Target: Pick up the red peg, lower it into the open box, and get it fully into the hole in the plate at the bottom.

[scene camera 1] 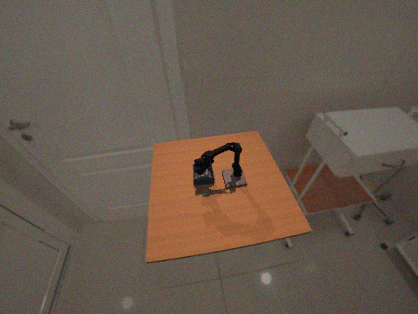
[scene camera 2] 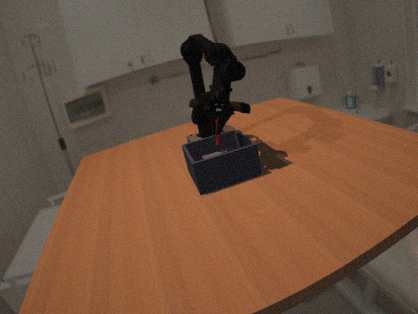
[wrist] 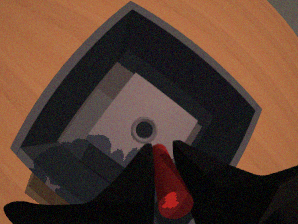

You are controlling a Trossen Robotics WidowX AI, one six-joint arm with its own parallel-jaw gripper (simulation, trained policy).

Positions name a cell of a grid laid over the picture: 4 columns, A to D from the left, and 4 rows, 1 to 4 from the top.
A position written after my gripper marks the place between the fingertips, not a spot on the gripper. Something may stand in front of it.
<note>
In view: my gripper (scene camera 2: C2), a red peg (wrist: C4), a dark blue box (scene camera 2: C3) and a plate (wrist: B3).
The dark blue box is seen too in the wrist view (wrist: A3). My gripper is seen too in the wrist view (wrist: C3).
</note>
